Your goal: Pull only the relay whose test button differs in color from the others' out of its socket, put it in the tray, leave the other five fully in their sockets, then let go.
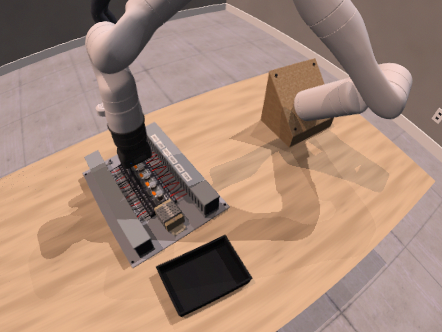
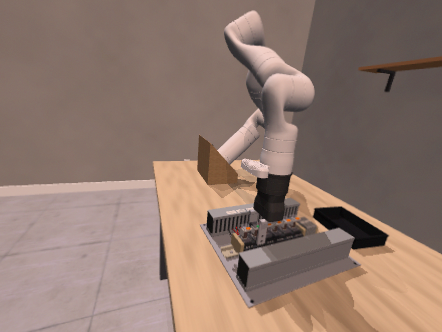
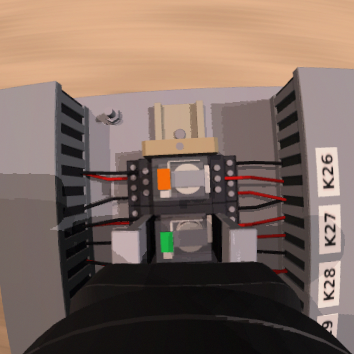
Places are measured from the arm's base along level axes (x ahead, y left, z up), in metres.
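Pixels of known places: gripper, fingertip midpoint: (image 1: pixel 136 167) (image 2: pixel 255 238) (image 3: pixel 183 231); arm's base, origin of the base link: (image 1: pixel 305 105) (image 2: pixel 222 158).
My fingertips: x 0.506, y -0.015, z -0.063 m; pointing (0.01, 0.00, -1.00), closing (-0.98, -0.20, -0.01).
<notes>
For each thing: its top centre in the pictures, then the offset to it from my fingertips. "spot": a spot on its surface instead.
- relay with the green test button, middle of its top: (image 3: pixel 182 241) (image 2: pixel 257 224) dx +0.000, dy -0.001, dz +0.040 m
- end relay with an orange button, middle of its top: (image 3: pixel 179 177) (image 2: pixel 246 226) dx +0.007, dy -0.032, dz +0.040 m
- black tray, surface spot: (image 1: pixel 205 277) spot: dx -0.058, dy +0.321, dz -0.026 m
The relay with the green test button (image 3: pixel 192 239) (image 2: pixel 257 227) sits in the row, second from the end beside the tan end stop, and looks seated in its socket. My gripper (image 3: pixel 183 231) (image 2: pixel 258 224) is shut on it, one finger on each side; its lower body is hidden by the fingers and gripper housing. The end relay with an orange button (image 3: pixel 187 178) (image 2: pixel 248 229) sits in its socket next to it. More orange-button relays (image 1: pixel 145 175) (image 2: pixel 289 221) stand in the row on the other side. The black tray (image 1: pixel 205 277) (image 2: pixel 350 226) is empty, beside the panel.
Slotted grey wire ducts (image 3: pixel 30 150) (image 3: pixel 327 110) (image 2: pixel 295 252) flank the relay row, with red and black wires between. The right duct carries labels K26 to K28. Terminal blocks (image 1: pixel 170 213) stand at the tray end of the row. A brown wedge-shaped mount (image 1: pixel 280 107) (image 2: pixel 210 162) stands at the arm's base.
</notes>
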